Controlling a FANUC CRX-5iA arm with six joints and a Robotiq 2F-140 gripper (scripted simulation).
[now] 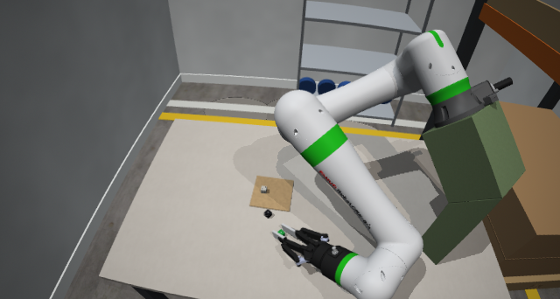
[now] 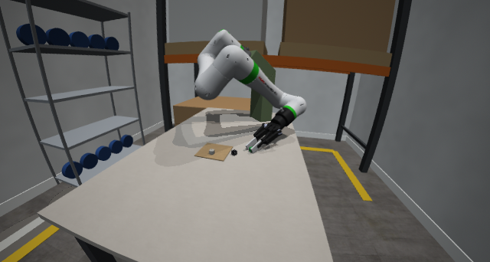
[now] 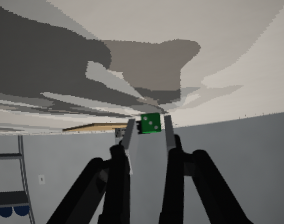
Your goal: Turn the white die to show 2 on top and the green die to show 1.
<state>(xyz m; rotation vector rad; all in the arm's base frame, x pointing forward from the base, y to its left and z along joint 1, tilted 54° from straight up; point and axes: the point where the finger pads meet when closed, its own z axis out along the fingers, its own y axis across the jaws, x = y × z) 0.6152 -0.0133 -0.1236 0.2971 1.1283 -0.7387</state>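
Right now the green die is 20 mm below my hand, 10 mm to the right of it and 10 mm ahead of it. From my hand the other things lie so: mat 190 mm to the right, 30 mm below, 30 mm ahead; black die 90 mm to the right, 50 mm ahead, 20 mm below; white die 190 mm to the right, 60 mm ahead, 20 mm below.
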